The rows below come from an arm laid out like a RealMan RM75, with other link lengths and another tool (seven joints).
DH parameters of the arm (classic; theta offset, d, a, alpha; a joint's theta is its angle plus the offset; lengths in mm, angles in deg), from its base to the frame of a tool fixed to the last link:
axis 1: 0 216.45 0 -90
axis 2: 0 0 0 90
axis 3: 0 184.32 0 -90
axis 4: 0 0 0 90
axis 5: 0 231 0 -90
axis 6: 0 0 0 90
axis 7: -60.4 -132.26 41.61 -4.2
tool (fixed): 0 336.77 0 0
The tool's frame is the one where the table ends.
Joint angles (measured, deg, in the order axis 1, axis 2, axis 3, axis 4, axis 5, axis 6, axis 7), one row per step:
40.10, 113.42, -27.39, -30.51, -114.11, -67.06, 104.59
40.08, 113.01, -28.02, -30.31, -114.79, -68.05, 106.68
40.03, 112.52, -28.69, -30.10, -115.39, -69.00, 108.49
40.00, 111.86, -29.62, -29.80, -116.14, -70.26, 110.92
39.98, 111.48, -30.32, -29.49, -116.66, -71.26, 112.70
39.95, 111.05, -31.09, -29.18, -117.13, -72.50, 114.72
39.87, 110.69, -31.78, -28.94, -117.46, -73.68, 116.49
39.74, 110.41, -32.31, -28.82, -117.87, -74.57, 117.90
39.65, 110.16, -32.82, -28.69, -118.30, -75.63, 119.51
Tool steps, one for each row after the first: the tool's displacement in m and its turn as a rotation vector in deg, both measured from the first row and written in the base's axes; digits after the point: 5 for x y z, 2 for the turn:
-0.00080, -0.00443, -0.00252, -1.83, 0.75, -0.68
-0.00097, -0.00864, -0.00414, -3.52, 1.25, -1.28
-0.00134, -0.01433, -0.00616, -5.79, 1.89, -2.13
-0.00197, -0.01931, -0.00888, -7.65, 2.50, -2.81
-0.00309, -0.02506, -0.01150, -9.73, 3.29, -3.56
-0.00411, -0.03053, -0.01365, -11.58, 4.04, -4.25
-0.00395, -0.03522, -0.01505, -13.05, 4.46, -4.93
-0.00453, -0.04046, -0.01681, -14.72, 5.07, -5.68

